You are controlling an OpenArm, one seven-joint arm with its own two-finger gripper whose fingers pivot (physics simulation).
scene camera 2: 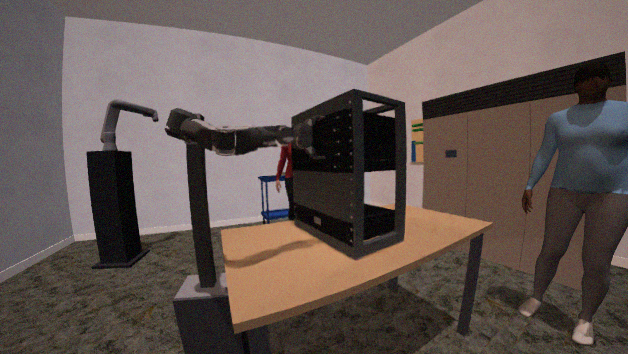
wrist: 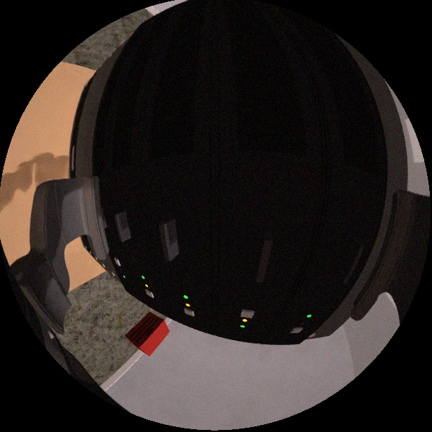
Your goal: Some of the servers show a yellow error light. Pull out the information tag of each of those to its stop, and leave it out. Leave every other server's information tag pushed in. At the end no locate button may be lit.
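The server rack [scene camera 2: 358,175] [wrist: 395,125] stands on the table, its servers side by side in the wrist view. There, yellow lights [wrist: 146,285] [wrist: 187,305] [wrist: 244,320] show on three servers, each with a green light. The leftmost and rightmost servers show green lights [wrist: 124,276] [wrist: 309,316] and no visible yellow. Small grey buttons [wrist: 149,293] [wrist: 189,312] [wrist: 247,313] [wrist: 296,330] look unlit. Dim strips [wrist: 123,227] [wrist: 169,240] [wrist: 264,260] look like information tags; how far out they are is unclear. My gripper [scene camera 2: 320,139] [wrist: 202,242] is open and empty, close before the upper servers.
The wooden table [scene camera 2: 280,280] [wrist: 40,120] carries the rack. A person in a light blue top [scene camera 2: 590,145] stands at the right. A blue cart [scene camera 2: 265,178] and a person in red [scene camera 2: 283,165] are behind. A red block-shaped object [wrist: 152,337] shows below the rack in the wrist view.
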